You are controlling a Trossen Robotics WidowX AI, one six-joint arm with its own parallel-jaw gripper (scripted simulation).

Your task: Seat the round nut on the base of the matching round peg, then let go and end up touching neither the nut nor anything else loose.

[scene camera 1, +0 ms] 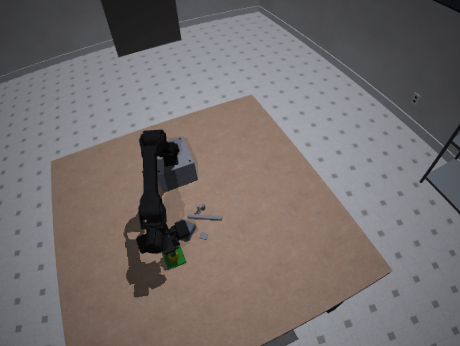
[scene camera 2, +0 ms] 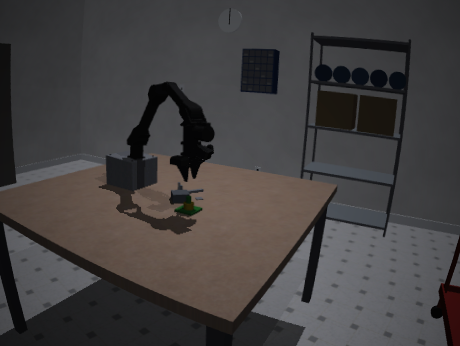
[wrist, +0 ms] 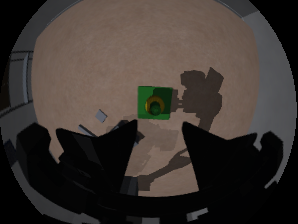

Note:
In view: my gripper (scene camera 2: pixel 190 180).
My gripper is seen too in the wrist view (wrist: pixel 160 124).

